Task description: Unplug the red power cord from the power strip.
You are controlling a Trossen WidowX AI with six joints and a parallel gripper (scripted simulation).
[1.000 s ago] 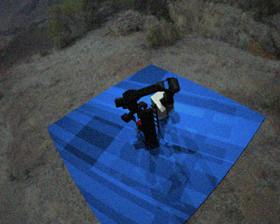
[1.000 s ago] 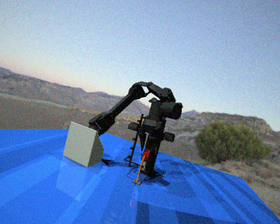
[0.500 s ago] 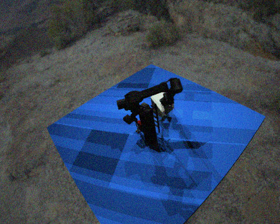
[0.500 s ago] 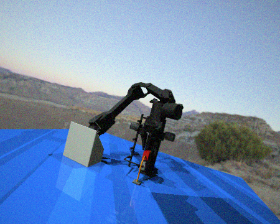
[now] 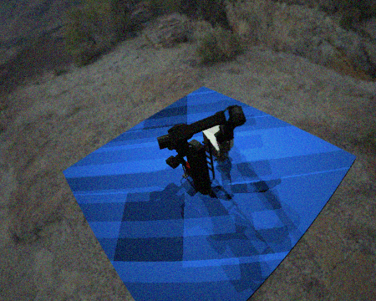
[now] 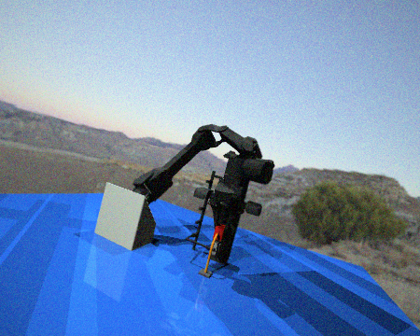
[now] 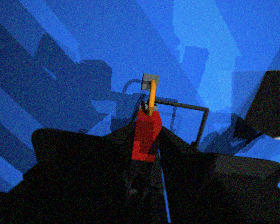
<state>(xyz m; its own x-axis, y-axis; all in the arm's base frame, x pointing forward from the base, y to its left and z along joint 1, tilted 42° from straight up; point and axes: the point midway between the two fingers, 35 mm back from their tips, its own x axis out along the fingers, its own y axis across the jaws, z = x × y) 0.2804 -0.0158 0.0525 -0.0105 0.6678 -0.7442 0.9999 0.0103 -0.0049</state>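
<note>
The red plug is 3 cm to the left of my gripper tip.
</note>
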